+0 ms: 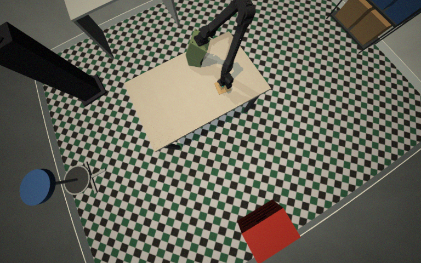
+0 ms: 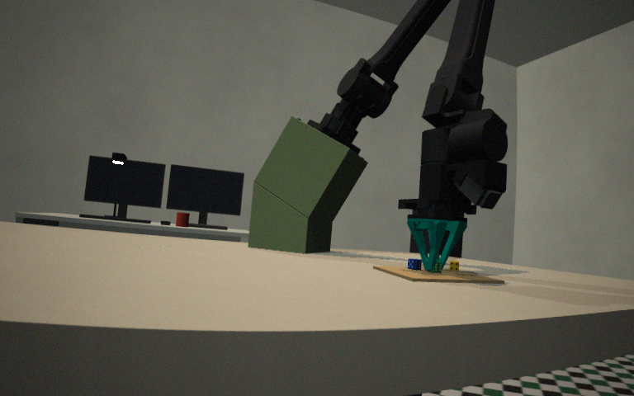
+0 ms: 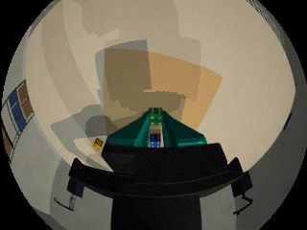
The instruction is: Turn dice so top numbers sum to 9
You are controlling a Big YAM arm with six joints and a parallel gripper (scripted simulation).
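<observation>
My hand is right at the green die. The rest, counted from my hand: blue die (4 cm behind); yellow die (11 cm to the left, 7 cm behind, 1 cm below); mat (1 cm below).
</observation>
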